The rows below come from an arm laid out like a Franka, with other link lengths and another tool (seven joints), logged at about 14 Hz.
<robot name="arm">
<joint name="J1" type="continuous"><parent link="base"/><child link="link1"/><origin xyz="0.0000 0.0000 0.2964"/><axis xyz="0 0 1"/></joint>
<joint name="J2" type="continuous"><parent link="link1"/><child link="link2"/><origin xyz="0.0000 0.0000 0.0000"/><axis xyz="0 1 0"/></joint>
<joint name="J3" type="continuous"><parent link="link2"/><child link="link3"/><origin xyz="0.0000 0.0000 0.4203"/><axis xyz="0 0 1"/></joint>
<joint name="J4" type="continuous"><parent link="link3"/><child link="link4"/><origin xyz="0.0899 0.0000 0.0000"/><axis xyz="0 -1 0"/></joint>
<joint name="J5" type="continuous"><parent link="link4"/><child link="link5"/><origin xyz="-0.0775 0.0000 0.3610"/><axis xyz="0 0 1"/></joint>
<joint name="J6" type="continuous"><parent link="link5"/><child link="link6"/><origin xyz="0.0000 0.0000 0.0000"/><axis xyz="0 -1 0"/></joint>
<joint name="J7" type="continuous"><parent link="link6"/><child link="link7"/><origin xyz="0.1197 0.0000 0.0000"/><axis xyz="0 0 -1"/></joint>
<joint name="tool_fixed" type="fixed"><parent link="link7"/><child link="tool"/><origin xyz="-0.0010 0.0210 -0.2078" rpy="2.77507 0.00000 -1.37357"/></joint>
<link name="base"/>
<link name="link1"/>
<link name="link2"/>
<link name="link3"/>
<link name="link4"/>
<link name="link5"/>
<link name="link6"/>
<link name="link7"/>
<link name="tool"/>
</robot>
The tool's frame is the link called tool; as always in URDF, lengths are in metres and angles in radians. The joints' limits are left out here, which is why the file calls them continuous.
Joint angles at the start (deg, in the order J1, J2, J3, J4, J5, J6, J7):
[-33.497 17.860 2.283 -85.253 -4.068 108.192 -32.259]
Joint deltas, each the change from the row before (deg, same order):
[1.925 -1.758 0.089 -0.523 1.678 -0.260 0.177]
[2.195 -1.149 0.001 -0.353 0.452 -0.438 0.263]
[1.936 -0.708 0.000 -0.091 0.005 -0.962 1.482]
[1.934 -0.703 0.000 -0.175 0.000 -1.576 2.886]
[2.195 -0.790 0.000 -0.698 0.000 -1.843 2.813]
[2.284 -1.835 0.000 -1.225 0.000 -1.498 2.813]
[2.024 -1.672 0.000 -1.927 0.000 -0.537 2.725]
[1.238 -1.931 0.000 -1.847 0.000 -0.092 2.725]
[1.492 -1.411 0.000 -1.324 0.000 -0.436 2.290]
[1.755 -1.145 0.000 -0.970 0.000 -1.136 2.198]
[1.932 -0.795 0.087 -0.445 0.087 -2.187 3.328]
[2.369 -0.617 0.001 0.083 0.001 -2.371 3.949]
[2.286 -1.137 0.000 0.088 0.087 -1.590 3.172]
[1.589 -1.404 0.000 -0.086 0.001 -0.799 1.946]
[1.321 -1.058 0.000 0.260 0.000 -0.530 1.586]
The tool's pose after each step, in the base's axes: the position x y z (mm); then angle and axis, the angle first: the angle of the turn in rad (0 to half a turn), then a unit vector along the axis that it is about. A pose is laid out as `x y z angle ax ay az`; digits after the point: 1 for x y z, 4 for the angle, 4 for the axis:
615.4 -335.8 481.2 2.8400 0.7849 -0.6168 -0.0583
622.8 -307.7 491.3 2.8465 0.7948 -0.6045 -0.0533
628.0 -283.8 496.9 2.8473 0.7973 -0.6009 -0.0556
630.5 -259.0 500.3 2.8486 0.7925 -0.6063 -0.0657
630.3 -230.3 499.6 2.8443 0.7894 -0.6085 -0.0811
625.0 -199.6 507.3 2.8417 0.7865 -0.6112 -0.0887
619.0 -172.8 508.7 2.8389 0.7827 -0.6150 -0.0956
610.6 -155.3 514.3 2.8417 0.7746 -0.6250 -0.0971
604.3 -136.3 517.5 2.8410 0.7701 -0.6300 -0.1004
597.6 -115.1 519.2 2.8346 0.7673 -0.6321 -0.1079
590.2 -91.5 519.5 2.8231 0.7591 -0.6392 -0.1232
584.1 -65.6 522.1 2.8098 0.7489 -0.6485 -0.1362
577.3 -40.8 531.4 2.8071 0.7433 -0.6544 -0.1388
569.8 -24.0 543.2 2.8115 0.7412 -0.6577 -0.1344
564.9 -10.4 554.8 2.8195 0.7398 -0.6605 -0.1284

